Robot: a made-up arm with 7 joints.
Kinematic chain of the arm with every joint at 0, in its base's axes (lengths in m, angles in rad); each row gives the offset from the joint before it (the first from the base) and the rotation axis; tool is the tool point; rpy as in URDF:
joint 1: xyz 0 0 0.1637 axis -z
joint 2: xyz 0 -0.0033 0.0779 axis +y
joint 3: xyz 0 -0.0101 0.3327 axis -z
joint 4: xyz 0 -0.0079 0.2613 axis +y
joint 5: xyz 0 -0.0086 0.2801 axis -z
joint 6: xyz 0 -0.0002 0.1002 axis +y
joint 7: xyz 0 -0.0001 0.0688 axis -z
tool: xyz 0 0 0 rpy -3.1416 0 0
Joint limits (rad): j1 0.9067..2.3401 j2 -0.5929..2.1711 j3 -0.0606..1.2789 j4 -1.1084..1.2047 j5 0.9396..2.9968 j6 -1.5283..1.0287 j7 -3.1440..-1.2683
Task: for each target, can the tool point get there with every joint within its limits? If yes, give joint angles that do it. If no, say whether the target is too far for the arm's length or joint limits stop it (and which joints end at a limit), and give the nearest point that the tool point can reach.
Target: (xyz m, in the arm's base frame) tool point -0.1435 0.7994 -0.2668
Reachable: no: joint limits stop it (at a limit: joint 2, joint 4, joint 5, joint 6) | nearest point -0.1303 0.7257 0.6218 | short by 0.892 m
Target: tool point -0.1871 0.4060 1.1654
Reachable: yes | joints 1.0155 -0.3091 0.5595 -0.3516 2.6379 0.0275 -2.0848
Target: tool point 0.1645 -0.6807 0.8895
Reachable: yes | joints 1.0576 0.5241 0.6647 0.8357 1.1812 -0.6158 -1.6389
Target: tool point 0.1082 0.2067 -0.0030
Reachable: no: joint limits stop it (at a limit: joint 1, joint 2, joint 3, joint 4, joint 6) | nearest point 0.2230 -0.2564 -0.4508 | short by 0.654 m
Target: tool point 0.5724 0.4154 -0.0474
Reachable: no: joint limits stop it (at a limit: joint 1, joint 2, joint 4, joint 5, joint 6) | nearest point 0.5511 0.4849 0.6255 | short by 0.677 m
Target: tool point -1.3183 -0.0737 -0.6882
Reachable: no: too far | nearest point -0.7233 -0.2392 -0.3228 | short by 0.718 m
